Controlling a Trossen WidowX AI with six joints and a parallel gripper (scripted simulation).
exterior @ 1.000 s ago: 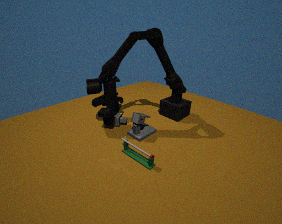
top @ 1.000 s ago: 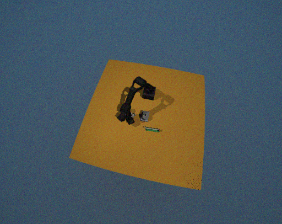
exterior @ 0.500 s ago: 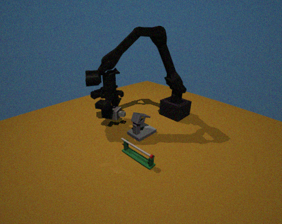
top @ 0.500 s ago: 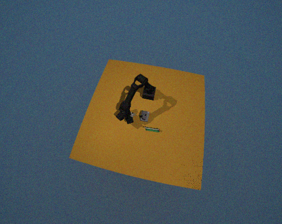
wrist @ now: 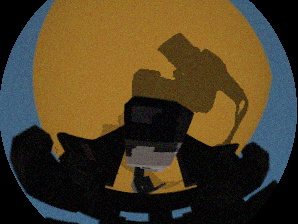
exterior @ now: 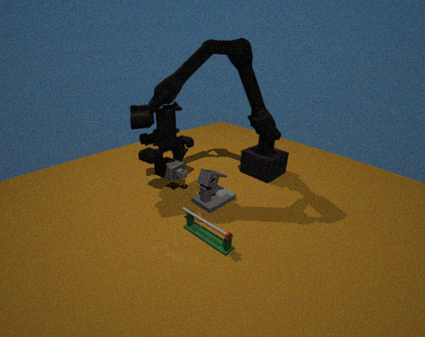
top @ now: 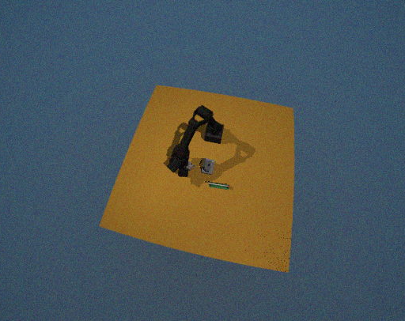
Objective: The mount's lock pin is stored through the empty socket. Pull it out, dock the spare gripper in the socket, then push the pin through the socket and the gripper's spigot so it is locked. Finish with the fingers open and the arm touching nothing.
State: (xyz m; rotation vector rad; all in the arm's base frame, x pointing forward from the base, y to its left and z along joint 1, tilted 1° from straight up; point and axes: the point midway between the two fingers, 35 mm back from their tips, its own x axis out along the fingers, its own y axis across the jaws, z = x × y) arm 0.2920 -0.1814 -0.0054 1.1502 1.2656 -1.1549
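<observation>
My gripper tip is now 20 mm below the spare gripper and 10 mm to the right of it. From my gripper tip the other things lie so: grey mount: 160 mm to the left, 20 mm behind; then green mount: 250 mm to the left, 100 mm ahead, 30 mm below.
</observation>
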